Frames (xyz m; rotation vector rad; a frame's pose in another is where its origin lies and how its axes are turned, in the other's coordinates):
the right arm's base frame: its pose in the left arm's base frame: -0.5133 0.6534 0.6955 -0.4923 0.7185 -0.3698
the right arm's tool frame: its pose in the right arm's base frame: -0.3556 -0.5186 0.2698 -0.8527 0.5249 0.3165
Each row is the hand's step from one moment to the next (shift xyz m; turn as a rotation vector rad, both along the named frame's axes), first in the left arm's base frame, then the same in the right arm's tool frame.
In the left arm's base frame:
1: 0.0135 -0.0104 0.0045 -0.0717 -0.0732 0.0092
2: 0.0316 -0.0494 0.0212 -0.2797 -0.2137 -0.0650
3: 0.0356 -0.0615 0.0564 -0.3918 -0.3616 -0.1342
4: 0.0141 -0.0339 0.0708 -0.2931 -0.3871 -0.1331
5: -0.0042 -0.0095 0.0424 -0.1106 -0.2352 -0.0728
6: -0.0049 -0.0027 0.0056 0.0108 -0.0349 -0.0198
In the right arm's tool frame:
1: 0.0043 -0.0170 0.0018 0.0161 0.0032 -0.1016
2: 0.0141 -0.0589 -0.0148 0.1097 0.1023 -0.3250
3: -0.0081 -0.0858 -0.0283 0.2218 0.1307 -0.4858
4: -0.0386 -0.0635 -0.0290 0.2536 0.0500 -0.4321
5: -0.0312 -0.0236 -0.0193 0.1606 -0.0188 -0.2161
6: -0.0042 -0.0010 -0.0066 0.0367 -0.0165 -0.0104

